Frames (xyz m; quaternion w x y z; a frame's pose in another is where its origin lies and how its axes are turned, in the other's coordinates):
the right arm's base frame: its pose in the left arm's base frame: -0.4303 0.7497 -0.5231 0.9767 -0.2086 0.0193 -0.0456
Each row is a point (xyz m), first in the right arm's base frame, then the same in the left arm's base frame.
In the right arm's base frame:
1: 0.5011 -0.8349 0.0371
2: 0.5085 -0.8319 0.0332
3: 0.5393 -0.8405 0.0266
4: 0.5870 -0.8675 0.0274
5: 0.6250 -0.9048 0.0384
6: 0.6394 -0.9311 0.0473
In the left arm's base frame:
1: 0.0028 -0.0427 -0.1569
2: 0.0102 -0.0423 -0.1618
3: 0.0398 -0.0557 -0.1649
4: 0.0851 -0.0846 -0.1540
5: 0.1205 -0.1177 -0.1294
6: 0.1332 -0.1394 -0.1108

